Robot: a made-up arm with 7 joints. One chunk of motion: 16 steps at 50 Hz.
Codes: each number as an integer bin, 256 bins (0 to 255) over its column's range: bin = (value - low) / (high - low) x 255, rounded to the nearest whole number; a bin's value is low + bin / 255 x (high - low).
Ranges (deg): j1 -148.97..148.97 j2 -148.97..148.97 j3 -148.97..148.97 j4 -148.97..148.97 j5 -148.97..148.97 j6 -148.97..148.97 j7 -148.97..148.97
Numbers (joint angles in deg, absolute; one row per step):
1: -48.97 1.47 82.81 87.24 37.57 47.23 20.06
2: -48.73 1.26 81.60 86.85 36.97 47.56 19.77
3: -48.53 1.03 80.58 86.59 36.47 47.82 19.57
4: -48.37 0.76 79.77 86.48 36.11 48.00 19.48
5: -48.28 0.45 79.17 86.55 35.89 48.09 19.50
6: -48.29 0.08 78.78 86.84 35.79 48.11 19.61
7: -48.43 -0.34 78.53 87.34 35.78 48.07 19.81
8: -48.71 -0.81 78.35 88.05 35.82 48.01 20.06
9: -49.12 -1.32 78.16 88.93 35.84 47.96 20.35
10: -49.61 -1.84 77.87 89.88 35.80 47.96 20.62
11: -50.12 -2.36 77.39 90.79 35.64 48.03 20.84
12: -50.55 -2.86 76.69 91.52 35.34 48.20 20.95
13: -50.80 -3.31 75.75 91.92 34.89 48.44 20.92
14: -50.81 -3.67 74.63 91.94 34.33 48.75 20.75
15: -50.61 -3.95 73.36 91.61 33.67 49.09 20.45
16: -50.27 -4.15 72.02 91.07 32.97 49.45 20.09
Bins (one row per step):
1: 86 129 198 202 160 168 145
2: 86 129 197 202 159 168 144
3: 86 128 196 202 159 168 144
4: 86 128 196 202 158 169 144
5: 86 128 195 202 158 169 144
6: 86 128 195 202 158 169 144
7: 86 127 195 202 158 169 144
8: 86 127 195 203 158 169 145
9: 85 126 194 204 158 169 145
10: 85 126 194 204 158 169 145
11: 85 125 194 205 158 169 145
12: 84 125 193 206 158 169 145
13: 84 125 192 206 157 169 145
14: 84 124 191 206 157 169 145
15: 84 124 190 206 156 170 145
16: 84 124 189 205 156 170 145

